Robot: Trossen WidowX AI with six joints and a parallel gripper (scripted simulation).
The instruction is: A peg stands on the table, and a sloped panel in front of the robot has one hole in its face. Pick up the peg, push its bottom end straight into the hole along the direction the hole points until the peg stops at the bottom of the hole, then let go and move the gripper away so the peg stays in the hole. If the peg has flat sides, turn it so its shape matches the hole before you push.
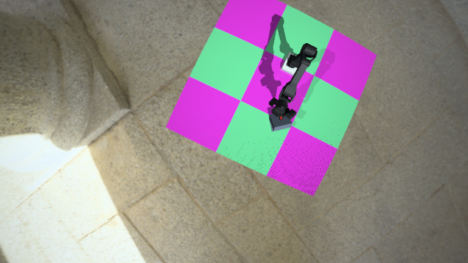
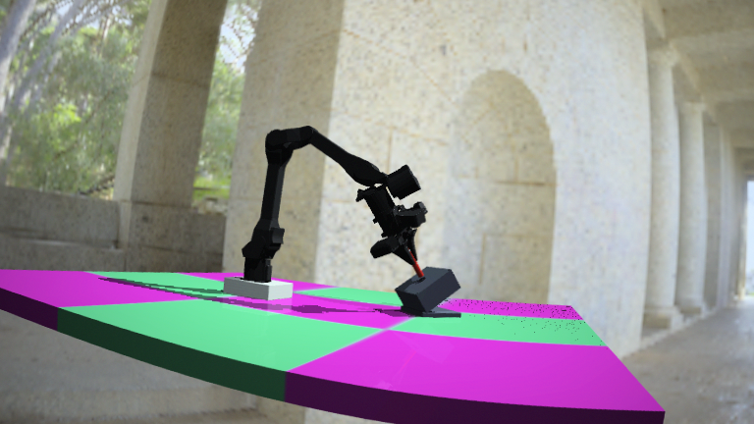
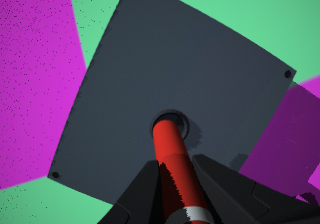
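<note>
Right now my gripper tip is 10 mm past the red peg and 10 mm below it. Round my gripper tip: thin foot plate 50 mm ahead, 30 mm to the left, 120 mm below; then dark sloped panel 30 mm ahead, 20 mm to the left, 60 mm below.
</note>
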